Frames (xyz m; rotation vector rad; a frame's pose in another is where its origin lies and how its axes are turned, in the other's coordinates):
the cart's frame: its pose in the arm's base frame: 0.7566 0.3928 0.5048 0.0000 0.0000 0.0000
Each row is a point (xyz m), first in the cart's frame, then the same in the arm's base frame.
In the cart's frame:
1: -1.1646 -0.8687 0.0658
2: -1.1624 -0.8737 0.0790
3: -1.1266 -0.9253 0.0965
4: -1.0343 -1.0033 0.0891
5: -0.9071 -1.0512 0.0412
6: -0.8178 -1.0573 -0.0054
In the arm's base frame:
1: -0.4080 -0.4759 0.5706
2: -0.4058 -0.4809 0.5838
3: -0.3700 -0.5325 0.6013
4: -0.2777 -0.6105 0.5939
5: -0.1505 -0.6584 0.5460
6: -0.0612 -0.6645 0.4994

